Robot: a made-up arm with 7 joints.
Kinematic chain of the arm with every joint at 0, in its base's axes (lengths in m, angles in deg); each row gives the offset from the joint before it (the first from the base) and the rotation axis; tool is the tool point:
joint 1: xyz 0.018 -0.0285 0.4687 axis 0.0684 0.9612 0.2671
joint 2: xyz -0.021 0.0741 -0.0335 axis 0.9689 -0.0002 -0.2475
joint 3: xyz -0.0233 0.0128 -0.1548 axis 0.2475 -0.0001 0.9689
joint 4: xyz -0.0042 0.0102 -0.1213 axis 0.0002 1 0
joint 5: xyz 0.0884 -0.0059 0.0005 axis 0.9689 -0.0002 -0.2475
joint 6: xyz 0.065 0.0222 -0.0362 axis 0.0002 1 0
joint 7: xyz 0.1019 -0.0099 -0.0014 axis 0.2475 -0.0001 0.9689
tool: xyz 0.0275 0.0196 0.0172
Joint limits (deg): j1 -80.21..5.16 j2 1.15..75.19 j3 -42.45..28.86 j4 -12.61..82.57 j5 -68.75..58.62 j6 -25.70..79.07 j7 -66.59..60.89
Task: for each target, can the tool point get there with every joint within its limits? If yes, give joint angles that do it. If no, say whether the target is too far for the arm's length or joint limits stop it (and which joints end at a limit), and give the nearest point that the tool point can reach.
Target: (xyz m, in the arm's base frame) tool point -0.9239 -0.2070 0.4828
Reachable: no: too far | nearest point -0.2282 -0.0152 -0.0244 | short by 0.882 m
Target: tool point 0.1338 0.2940 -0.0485
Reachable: yes | joints -9.17 33.85 -34.59 73.83 -8.18 -2.48 -12.70
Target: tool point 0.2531 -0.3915 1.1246
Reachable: no: too far | nearest point 0.3197 -0.1623 0.6253 | short by 0.553 m
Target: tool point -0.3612 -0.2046 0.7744
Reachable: no: joint limits stop it (at a limit: joint 1, joint 2, joint 3, joint 4, joint 6) | nearest point 0.0987 0.1549 0.7237 | short by 0.586 m
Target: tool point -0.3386 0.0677 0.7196
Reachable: no: joint limits stop it (at a limit: joint 1, joint 2, joint 3, joint 4, joint 6) | nearest point 0.0844 0.1835 0.7259 | short by 0.439 m
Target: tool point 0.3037 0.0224 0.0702
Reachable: yes | joints -17.01 14.34 -8.12 3.50 -51.32 64.65 -5.68
